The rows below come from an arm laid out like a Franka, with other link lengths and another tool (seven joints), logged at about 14 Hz.
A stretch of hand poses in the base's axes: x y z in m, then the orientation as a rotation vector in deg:
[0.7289 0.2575 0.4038 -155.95 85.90 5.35]
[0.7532 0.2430 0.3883 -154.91 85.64 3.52]
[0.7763 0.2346 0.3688 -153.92 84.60 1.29]
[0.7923 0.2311 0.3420 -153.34 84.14 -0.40]
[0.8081 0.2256 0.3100 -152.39 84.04 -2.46]
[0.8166 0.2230 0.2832 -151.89 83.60 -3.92]
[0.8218 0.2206 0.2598 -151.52 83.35 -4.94]
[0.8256 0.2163 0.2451 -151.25 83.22 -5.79]
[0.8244 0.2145 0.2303 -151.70 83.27 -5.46]
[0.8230 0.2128 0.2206 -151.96 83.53 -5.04]
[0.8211 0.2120 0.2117 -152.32 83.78 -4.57]
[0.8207 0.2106 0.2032 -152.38 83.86 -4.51]
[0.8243 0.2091 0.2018 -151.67 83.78 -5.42]
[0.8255 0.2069 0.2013 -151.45 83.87 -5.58]
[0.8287 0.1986 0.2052 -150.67 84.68 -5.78]
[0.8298 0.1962 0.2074 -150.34 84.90 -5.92]
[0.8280 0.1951 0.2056 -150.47 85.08 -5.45]
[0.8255 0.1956 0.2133 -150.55 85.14 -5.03]
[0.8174 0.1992 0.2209 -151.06 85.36 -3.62]
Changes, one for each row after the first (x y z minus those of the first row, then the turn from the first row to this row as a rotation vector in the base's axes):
[0.0243 -0.0145 -0.0155 0.38 -1.54 -0.23]
[0.0474 -0.0229 -0.0350 0.92 -3.48 -0.01]
[0.0634 -0.0264 -0.0618 1.03 -4.80 0.03]
[0.0792 -0.0319 -0.0938 1.13 -6.39 -0.26]
[0.0877 -0.0345 -0.1206 1.21 -7.55 -0.20]
[0.0929 -0.0369 -0.1440 1.25 -8.34 -0.20]
[0.0967 -0.0412 -0.1587 1.22 -8.97 -0.23]
[0.0955 -0.0430 -0.1735 0.97 -8.58 -0.10]
[0.0941 -0.0447 -0.1832 0.81 -8.17 -0.15]
[0.0922 -0.0455 -0.1921 0.59 -7.69 -0.16]
[0.0918 -0.0469 -0.2006 0.53 -7.61 -0.19]
[0.0954 -0.0484 -0.2020 0.79 -8.44 -0.40]
[0.0966 -0.0506 -0.2025 0.86 -8.60 -0.52]
[0.0998 -0.0589 -0.1986 1.03 -8.84 -1.25]
[0.1009 -0.0613 -0.1964 1.13 -9.00 -1.49]
[0.0991 -0.0624 -0.1982 1.12 -8.63 -1.55]
[0.0966 -0.0619 -0.1905 1.18 -8.34 -1.55]
[0.0885 -0.0583 -0.1829 1.18 -7.27 -1.48]

